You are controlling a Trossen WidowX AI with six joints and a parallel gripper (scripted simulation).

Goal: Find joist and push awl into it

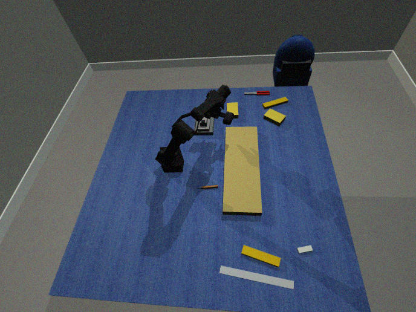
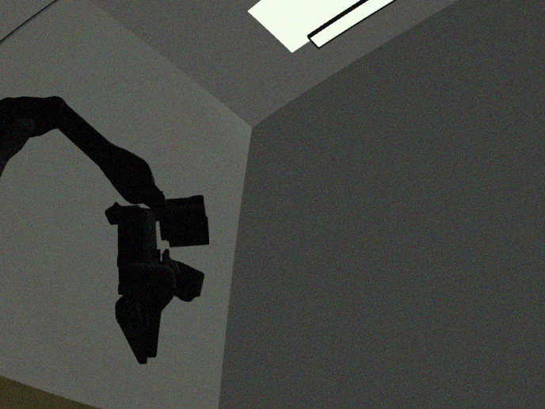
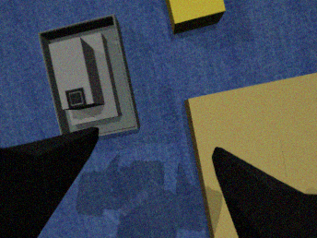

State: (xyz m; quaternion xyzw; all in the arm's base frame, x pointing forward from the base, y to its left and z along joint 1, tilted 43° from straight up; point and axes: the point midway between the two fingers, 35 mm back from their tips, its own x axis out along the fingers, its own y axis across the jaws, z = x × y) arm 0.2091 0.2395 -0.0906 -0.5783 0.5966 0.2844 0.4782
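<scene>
My gripper tip is 30 mm past the orange-handled awl, 350 mm to the left of it and 120 mm above it. Round my gripper tip: stud finder: 100 mm behind, 60 mm to the left, 80 mm below; then square light: 100 mm behind, 50 mm to the left, 60 mm below; then grey tray: 100 mm behind, 80 mm to the left, 110 mm below.
</scene>
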